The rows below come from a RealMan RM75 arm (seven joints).
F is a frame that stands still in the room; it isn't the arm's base.
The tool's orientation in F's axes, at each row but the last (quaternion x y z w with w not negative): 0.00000 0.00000 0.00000 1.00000; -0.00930 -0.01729 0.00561 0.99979; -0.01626 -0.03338 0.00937 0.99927; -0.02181 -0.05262 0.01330 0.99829; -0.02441 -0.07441 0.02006 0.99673; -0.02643 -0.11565 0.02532 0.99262; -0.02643 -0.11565 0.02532 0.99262; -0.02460 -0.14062 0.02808 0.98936
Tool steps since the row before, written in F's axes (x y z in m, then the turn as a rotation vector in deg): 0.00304 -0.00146 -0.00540 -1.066 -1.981 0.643; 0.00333 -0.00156 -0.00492 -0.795 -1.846 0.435; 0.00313 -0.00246 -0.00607 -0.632 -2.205 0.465; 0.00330 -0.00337 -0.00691 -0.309 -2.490 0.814; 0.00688 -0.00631 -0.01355 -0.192 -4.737 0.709; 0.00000 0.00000 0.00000 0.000 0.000 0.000; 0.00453 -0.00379 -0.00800 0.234 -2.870 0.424; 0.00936 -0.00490 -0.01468 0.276 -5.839 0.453
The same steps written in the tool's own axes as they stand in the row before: 0.00304 -0.00146 -0.00540 -1.066 -1.981 0.643; 0.00314 -0.00150 -0.00506 -0.801 -1.845 0.428; 0.00267 -0.00231 -0.00634 -0.643 -2.208 0.436; 0.00246 -0.00314 -0.00736 -0.294 -2.516 0.736; 0.00453 -0.00585 -0.01470 -0.292 -4.757 0.513; 0.00000 0.00000 0.00000 0.000 0.000 0.000; 0.00236 -0.00351 -0.00900 0.162 -2.897 0.224; 0.00460 -0.00451 -0.01690 0.025 -5.862 0.119
